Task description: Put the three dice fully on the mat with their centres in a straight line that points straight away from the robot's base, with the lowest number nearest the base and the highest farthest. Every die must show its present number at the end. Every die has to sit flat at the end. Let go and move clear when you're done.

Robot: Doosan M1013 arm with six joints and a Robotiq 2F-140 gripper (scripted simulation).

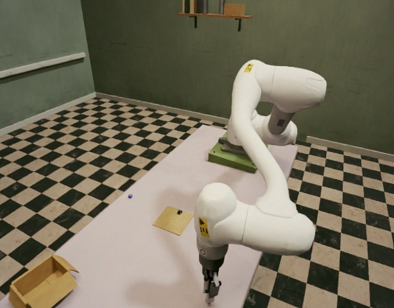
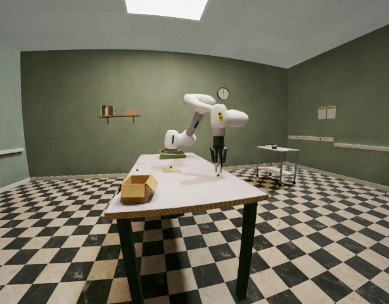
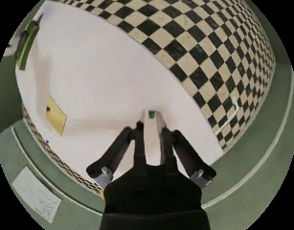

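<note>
The green die is 5 cm below my hand. Round my hand: black die 35 cm behind, 26 cm to the right, 5 cm below; then cardboard box 19 cm ahead, 53 cm to the right, 2 cm below; then yellow mat 30 cm behind, 27 cm to the right, 6 cm below.
</note>
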